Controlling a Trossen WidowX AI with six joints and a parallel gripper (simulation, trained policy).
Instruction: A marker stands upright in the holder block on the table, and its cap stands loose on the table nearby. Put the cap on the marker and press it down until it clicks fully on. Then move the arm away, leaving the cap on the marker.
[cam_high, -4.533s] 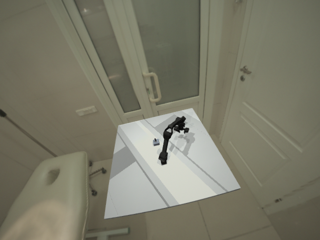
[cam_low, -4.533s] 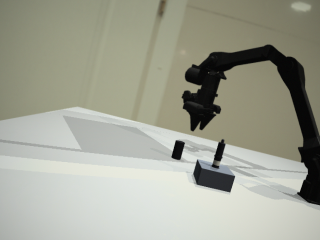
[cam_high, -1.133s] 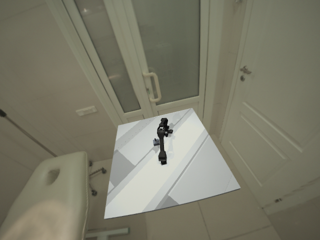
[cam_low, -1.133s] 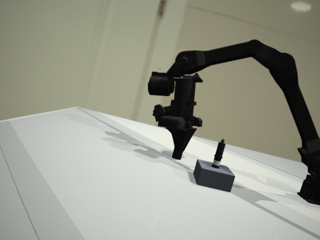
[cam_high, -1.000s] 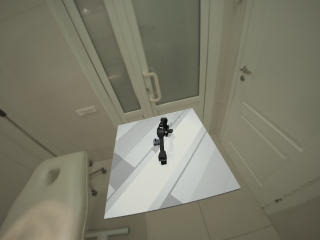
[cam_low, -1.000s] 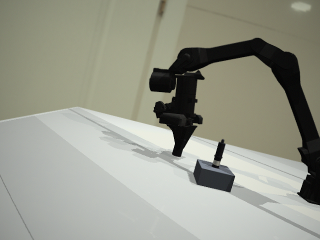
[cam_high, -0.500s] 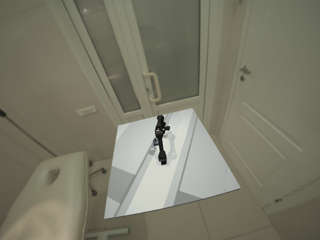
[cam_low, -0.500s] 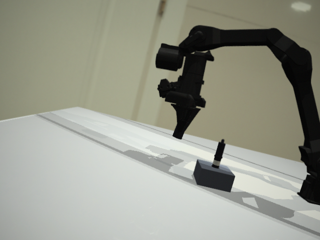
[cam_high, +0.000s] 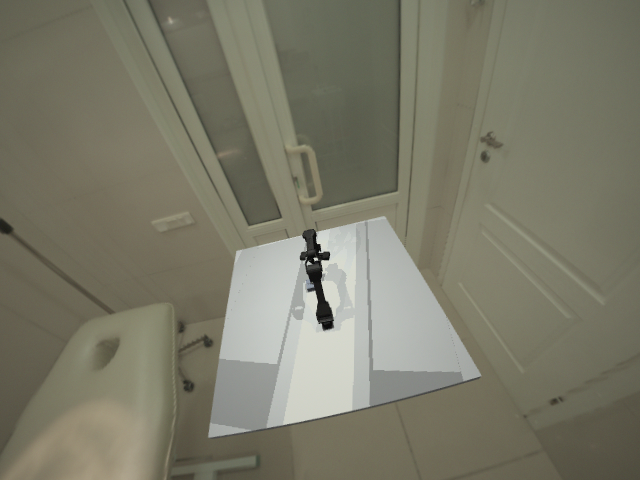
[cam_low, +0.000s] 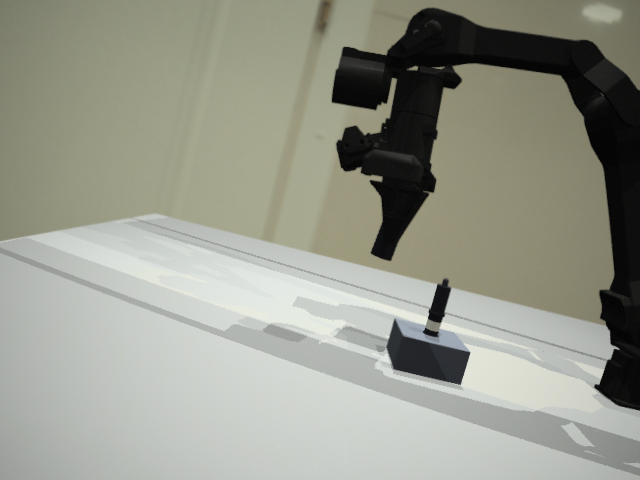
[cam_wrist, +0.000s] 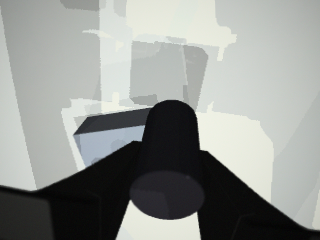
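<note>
My gripper tip is now 6 cm past the dark grey holder block, 6 cm to the right of it and 10 cm above it. Round my gripper tip: black cap: 1 cm above.
</note>
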